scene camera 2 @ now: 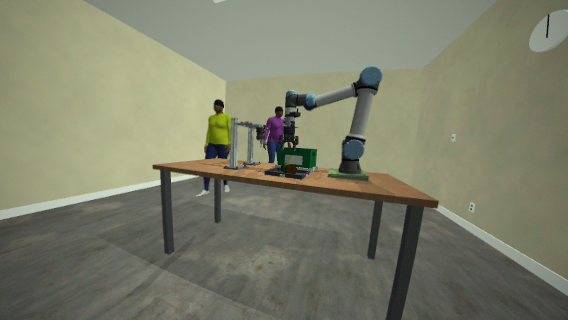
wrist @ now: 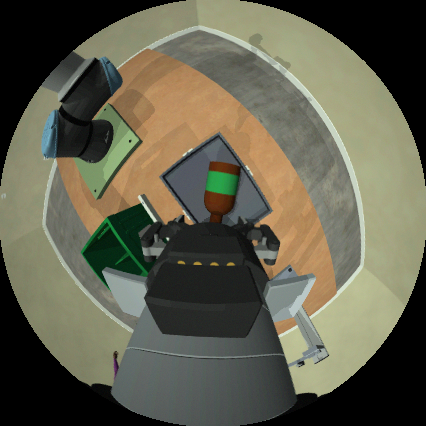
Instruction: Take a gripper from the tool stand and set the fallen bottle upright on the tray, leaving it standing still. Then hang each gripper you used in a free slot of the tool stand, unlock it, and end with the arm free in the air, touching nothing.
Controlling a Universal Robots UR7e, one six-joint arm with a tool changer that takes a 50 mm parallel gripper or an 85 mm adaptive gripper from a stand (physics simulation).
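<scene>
Tool stand [scene camera 2: 251,126], 134 cm from the lens.
</scene>
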